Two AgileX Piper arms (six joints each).
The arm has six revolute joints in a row. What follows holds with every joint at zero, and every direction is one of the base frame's. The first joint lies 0.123 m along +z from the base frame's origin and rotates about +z. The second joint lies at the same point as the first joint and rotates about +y. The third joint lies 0.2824 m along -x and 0.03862 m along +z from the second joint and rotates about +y. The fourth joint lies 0.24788 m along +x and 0.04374 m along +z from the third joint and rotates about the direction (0.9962, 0, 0.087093). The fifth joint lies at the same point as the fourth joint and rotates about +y. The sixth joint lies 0.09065 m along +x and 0.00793 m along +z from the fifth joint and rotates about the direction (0.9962, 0, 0.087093). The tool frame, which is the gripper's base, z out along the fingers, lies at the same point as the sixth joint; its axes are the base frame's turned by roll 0, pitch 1.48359 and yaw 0 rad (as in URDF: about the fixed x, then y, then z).
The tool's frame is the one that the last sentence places.
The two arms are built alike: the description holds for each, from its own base.
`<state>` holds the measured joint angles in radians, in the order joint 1, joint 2, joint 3, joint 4, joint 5, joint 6, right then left.
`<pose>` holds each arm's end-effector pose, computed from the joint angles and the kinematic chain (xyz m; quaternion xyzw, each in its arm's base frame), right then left.
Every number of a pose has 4 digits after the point. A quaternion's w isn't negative.
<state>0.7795 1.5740 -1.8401 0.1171 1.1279 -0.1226 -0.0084 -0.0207 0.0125 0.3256 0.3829 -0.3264</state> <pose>0.2294 0.2402 0.4495 -0.3988 0.8293 0.1802 0.3475 0.0516 0.0104 0.1775 -0.0420 0.7939 0.0382 0.6054</pose>
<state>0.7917 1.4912 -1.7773 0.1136 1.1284 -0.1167 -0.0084 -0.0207 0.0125 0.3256 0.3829 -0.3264</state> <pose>0.2095 0.2254 0.4576 -0.4003 0.8244 0.1847 0.3549 0.0516 0.0104 0.1775 -0.0420 0.7939 0.0382 0.6054</pose>
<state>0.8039 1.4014 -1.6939 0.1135 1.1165 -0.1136 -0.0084 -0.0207 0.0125 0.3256 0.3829 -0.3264</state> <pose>0.1893 0.2098 0.4606 -0.4023 0.8194 0.1902 0.3613 0.0516 0.0104 0.1775 -0.0420 0.7939 0.0382 0.6054</pose>
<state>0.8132 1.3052 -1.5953 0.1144 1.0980 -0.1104 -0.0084 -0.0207 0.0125 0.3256 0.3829 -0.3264</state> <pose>0.1694 0.1926 0.4589 -0.4028 0.8155 0.1953 0.3669 0.0516 0.0104 0.1775 -0.0420 0.7939 0.0382 0.6054</pose>
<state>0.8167 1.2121 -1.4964 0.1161 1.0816 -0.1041 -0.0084 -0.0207 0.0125 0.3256 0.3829 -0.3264</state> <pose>0.1517 0.1751 0.4537 -0.4001 0.8143 0.1996 0.3701 0.0516 0.0104 0.1775 -0.0420 0.7939 0.0382 0.6054</pose>
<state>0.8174 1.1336 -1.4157 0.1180 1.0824 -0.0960 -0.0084 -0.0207 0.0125 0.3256 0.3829 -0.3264</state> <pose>0.1367 0.1596 0.4472 -0.3972 0.8164 0.2016 0.3676 0.0516 0.0104 0.1775 -0.0420 0.7939 0.0382 0.6054</pose>
